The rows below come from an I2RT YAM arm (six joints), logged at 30 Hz.
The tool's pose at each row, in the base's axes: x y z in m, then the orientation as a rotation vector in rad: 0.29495, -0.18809, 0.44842, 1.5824, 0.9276, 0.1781; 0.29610, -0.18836, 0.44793, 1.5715, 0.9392, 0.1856; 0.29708, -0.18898, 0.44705, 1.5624, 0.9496, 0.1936; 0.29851, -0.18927, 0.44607, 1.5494, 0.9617, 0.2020; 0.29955, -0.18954, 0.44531, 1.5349, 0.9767, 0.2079; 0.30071, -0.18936, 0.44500, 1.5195, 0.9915, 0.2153; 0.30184, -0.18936, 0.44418, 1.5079, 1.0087, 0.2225; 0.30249, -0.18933, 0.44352, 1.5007, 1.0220, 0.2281; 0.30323, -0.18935, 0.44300, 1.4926, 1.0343, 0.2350; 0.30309, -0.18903, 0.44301, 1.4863, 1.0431, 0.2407; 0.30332, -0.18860, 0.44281, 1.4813, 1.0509, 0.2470; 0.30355, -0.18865, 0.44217, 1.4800, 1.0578, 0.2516; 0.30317, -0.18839, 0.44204, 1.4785, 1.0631, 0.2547; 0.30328, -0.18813, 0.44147, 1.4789, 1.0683, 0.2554; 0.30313, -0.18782, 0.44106, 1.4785, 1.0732, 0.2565; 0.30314, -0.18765, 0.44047, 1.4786, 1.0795, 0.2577
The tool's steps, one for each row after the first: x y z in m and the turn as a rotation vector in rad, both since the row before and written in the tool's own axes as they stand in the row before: 0.00078, 0.00007, 0.00101, -0.0086, 0.0106, -0.0068; 0.00058, -0.00038, 0.00128, -0.0075, 0.0104, -0.0052; 0.00111, -0.00024, 0.00134, -0.0105, 0.0113, -0.0075; 0.00078, -0.00023, 0.00104, -0.0101, 0.0115, -0.0110; 0.00097, 0.00027, 0.00068, -0.0113, 0.0123, -0.0105; 0.00102, -0.00021, 0.00093, -0.0072, 0.0143, -0.0103; 0.00068, -0.00028, 0.00056, -0.0040, 0.0114, -0.0072; 0.00064, -0.00012, 0.00063, -0.0054, 0.0114, -0.0063; 0.00014, -0.00001, -0.00032, -0.0045, 0.0086, -0.0043; 0.00052, -0.00001, -0.00009, -0.0039, 0.0084, -0.0029; 0.00036, -0.00047, 0.00034, -0.0005, 0.0073, -0.0017; 0.00003, -0.00025, -0.00041, -0.0006, 0.0053, -0.0018; 0.00049, -0.00041, 0.00004, 0.0017, 0.0040, -0.0021; 0.00031, -0.00038, -0.00021, 0.0008, 0.0039, -0.0021; 0.00038, -0.00048, 0.00004, 0.0017, 0.0050, -0.0025
